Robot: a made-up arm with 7 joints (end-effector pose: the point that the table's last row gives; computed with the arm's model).
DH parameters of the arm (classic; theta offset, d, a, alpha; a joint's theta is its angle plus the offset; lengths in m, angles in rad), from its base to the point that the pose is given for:
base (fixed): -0.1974 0 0.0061 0
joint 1: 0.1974 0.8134 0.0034 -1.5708
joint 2: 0 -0.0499 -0.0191 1.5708
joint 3: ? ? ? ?
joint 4: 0 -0.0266 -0.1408 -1.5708
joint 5: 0 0.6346 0.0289 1.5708
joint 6: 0 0.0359 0.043 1.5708
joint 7: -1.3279 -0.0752 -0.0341 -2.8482
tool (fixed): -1.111 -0.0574 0 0
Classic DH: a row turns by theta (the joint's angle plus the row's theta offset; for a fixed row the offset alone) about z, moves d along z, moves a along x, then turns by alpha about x.
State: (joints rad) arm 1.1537 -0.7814 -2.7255 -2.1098 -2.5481 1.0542 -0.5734
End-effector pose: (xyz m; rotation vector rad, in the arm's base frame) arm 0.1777 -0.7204 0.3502 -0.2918 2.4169 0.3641
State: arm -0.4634 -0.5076 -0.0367 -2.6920 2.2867 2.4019 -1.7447
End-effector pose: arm 0.5022 -0.2897 0.7702 0.5631 -1.2398 -0.2294
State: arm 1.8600 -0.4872 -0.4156 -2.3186 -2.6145 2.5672 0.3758
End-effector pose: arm 0.0976 0.6579 1.0914 -1.5203 -1.9006 1.9583
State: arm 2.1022 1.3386 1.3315 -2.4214 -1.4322 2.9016 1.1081
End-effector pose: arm -0.4818 -0.3569 0.6602 -0.0912 -1.3515 -2.3511
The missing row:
joint 3: 0 0.258 0.1379 1.5708
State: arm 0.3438 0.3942 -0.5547 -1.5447 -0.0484 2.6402 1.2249
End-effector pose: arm 0.8474 -0.1723 0.9461 0.3328 -0.6402 -0.9225
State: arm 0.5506 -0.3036 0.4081 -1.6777 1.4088 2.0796 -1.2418
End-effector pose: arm 0.3983 0.5600 1.2832 1.1217 -0.7909 1.9331
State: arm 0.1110 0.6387 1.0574 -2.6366 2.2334 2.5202 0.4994
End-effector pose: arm -0.0309 0.4449 0.5143 0.6231 1.3540 -1.4495
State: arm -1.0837 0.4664 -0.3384 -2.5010 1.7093 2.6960 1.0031
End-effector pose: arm 0.0246 -0.4741 0.4089 -0.7488 0.3457 2.3232
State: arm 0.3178 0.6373 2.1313 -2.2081 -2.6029 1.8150 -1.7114
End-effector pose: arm -0.5805 0.4214 1.0932 2.0993 0.9067 -0.4152
